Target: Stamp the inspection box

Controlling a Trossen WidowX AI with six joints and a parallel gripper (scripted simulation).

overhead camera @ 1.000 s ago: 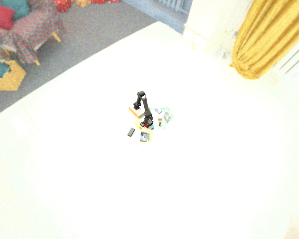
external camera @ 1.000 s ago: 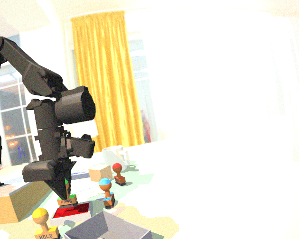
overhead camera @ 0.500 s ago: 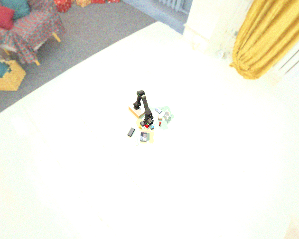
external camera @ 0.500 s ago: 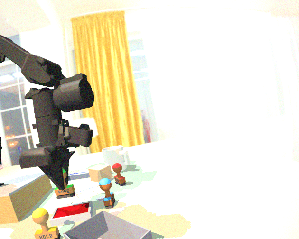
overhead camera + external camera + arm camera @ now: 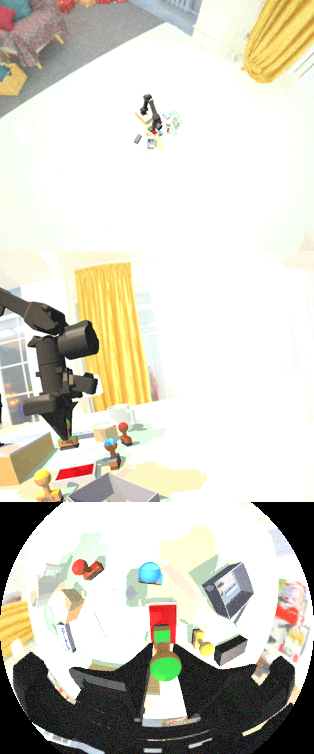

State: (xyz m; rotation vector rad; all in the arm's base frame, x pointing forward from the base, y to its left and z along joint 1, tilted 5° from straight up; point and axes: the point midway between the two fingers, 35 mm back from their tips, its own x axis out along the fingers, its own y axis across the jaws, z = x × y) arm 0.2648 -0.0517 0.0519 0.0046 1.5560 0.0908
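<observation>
The pale paper card is 110 mm to the left of my gripper tip and 90 mm below it. Also, from my gripper tip: red ink pad 90 mm below, 10 mm to the right; then green-topped pass stamp right at my gripper tip; then blue-knobbed stamp 80 mm ahead, 70 mm below, 20 mm to the left.
</observation>
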